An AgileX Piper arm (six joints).
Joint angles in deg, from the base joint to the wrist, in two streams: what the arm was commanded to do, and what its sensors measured. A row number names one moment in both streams.
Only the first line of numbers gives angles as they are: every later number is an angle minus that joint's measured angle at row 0.
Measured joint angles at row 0:
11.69, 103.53, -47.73, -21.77, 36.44, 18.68
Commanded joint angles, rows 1 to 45:
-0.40, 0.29, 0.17, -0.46, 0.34, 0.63
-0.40, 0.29, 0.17, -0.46, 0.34, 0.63
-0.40, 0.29, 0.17, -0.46, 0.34, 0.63
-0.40, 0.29, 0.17, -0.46, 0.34, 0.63
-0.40, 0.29, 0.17, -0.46, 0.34, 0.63
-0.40, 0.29, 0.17, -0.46, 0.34, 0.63
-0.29, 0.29, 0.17, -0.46, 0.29, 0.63
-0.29, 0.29, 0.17, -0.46, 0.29, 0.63
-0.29, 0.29, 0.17, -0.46, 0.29, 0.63
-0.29, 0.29, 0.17, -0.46, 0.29, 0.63
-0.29, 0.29, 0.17, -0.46, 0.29, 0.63
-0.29, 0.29, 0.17, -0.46, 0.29, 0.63
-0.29, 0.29, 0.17, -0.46, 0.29, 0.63
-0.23, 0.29, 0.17, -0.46, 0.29, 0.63
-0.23, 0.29, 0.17, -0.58, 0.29, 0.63
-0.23, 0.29, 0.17, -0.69, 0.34, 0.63
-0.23, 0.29, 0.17, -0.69, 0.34, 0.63
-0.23, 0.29, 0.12, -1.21, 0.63, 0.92
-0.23, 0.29, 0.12, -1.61, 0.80, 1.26
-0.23, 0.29, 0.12, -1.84, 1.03, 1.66
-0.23, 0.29, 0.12, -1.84, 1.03, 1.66
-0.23, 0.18, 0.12, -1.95, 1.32, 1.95
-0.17, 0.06, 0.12, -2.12, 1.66, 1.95
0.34, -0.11, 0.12, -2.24, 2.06, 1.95
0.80, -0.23, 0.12, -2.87, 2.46, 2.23
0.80, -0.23, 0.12, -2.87, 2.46, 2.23
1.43, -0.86, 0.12, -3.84, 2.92, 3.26
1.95, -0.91, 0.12, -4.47, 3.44, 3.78
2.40, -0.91, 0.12, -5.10, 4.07, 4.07
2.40, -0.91, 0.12, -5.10, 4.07, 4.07
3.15, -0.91, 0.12, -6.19, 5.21, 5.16
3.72, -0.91, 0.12, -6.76, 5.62, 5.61
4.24, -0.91, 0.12, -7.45, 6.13, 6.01
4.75, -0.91, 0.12, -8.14, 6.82, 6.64
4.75, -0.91, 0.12, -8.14, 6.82, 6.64
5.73, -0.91, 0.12, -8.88, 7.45, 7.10
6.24, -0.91, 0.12, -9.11, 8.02, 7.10
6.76, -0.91, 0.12, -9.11, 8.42, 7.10
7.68, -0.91, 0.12, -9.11, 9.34, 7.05
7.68, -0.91, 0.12, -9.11, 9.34, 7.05
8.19, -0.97, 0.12, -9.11, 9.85, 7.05
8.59, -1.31, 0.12, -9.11, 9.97, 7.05
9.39, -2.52, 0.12, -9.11, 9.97, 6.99
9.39, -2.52, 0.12, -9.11, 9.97, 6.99
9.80, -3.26, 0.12, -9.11, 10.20, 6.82
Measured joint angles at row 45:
8.76, -1.09, 0.00, -7.45, 8.37, 6.13
